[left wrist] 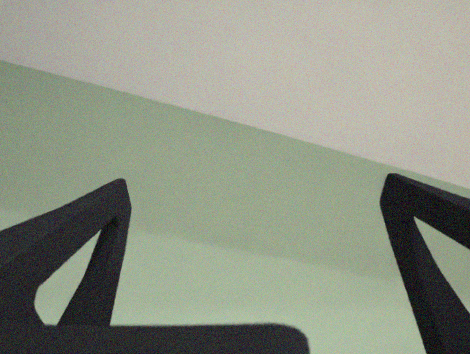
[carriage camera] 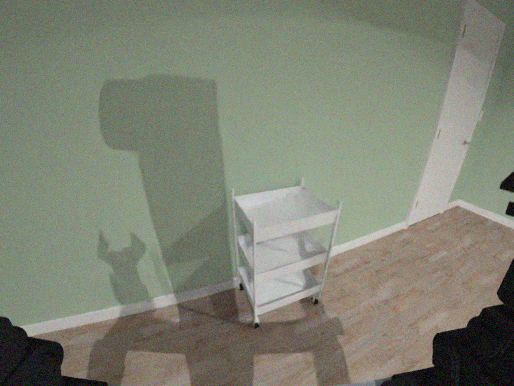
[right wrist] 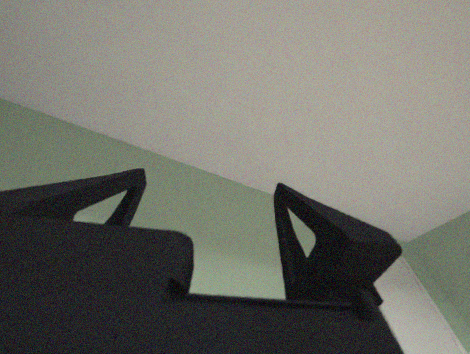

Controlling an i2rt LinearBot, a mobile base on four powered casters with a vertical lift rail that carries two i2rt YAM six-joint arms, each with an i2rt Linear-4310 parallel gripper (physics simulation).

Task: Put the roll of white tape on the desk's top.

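Frame: origin at the left arm's base, x left, y back, z up, level; metres.
Seen in the pictures: left gripper, between the fingertips: (left wrist: 257, 190); right gripper, between the fingertips: (right wrist: 211, 183).
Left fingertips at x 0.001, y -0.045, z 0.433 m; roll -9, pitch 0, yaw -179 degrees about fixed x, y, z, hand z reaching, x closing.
Note:
A point is followed by its place in that frame.
The roll of white tape and the desk do not show in the three views. My left gripper (left wrist: 257, 190) @(z 0.433, x 0.001, y -0.045 m) is open in the left wrist view, its two dark fingers wide apart with green wall and pale ceiling behind them. My right gripper (right wrist: 211, 183) @(z 0.436, x -0.651, y -0.040 m) is open and empty in the right wrist view, with the wall and ceiling behind it. At the right edge of the carriage camera view, small dark parts of the right gripper show; its fingertips are cut off there.
A white three-tier cart (carriage camera: 296, 223) @(z -0.074, x -0.528, y -0.668 m) on black casters stands near the green wall (carriage camera: 300, 100) @(z 0.440, x -0.599, y -1.070 m), in the middle of the carriage camera view. A white door (carriage camera: 452, 115) @(z 0.413, x -2.234, y -1.638 m) is at the right. Wood floor (carriage camera: 400, 270) @(z -0.784, x -1.539, y -0.976 m) runs along the wall. Dark arm parts show at both lower corners.

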